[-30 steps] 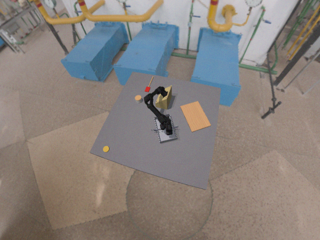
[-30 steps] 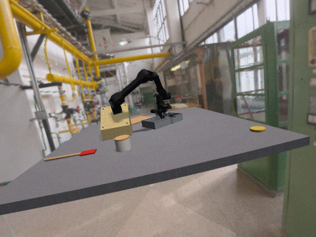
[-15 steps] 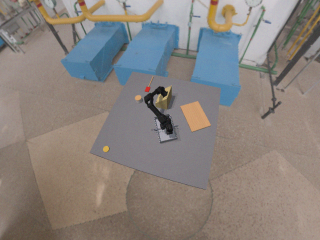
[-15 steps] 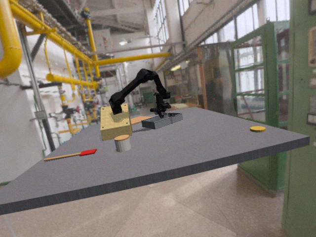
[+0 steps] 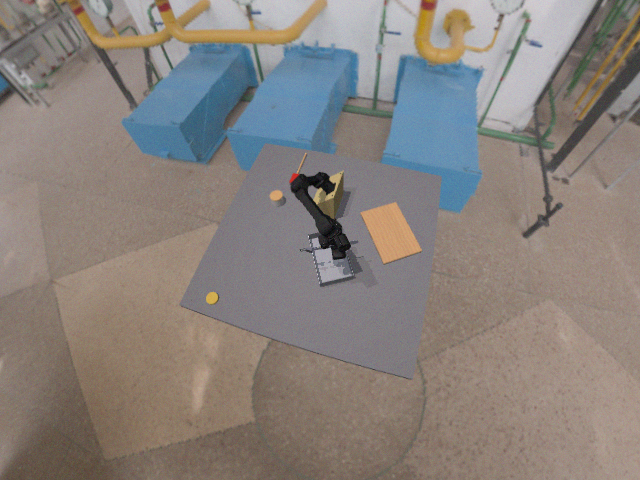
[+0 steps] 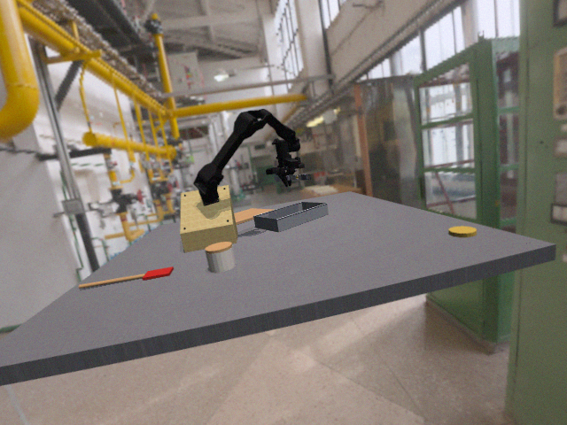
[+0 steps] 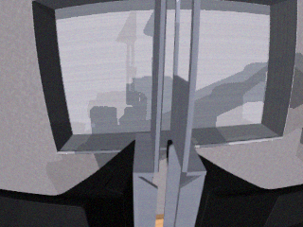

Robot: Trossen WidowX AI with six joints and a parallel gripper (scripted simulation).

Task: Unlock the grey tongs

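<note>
My gripper tip is now 250 mm past the wooden board, 280 mm to the right of it and 150 mm above it. Also, from my gripper tip: roasting tin 20 mm behind, 40 mm to the right, 130 mm below.
</note>
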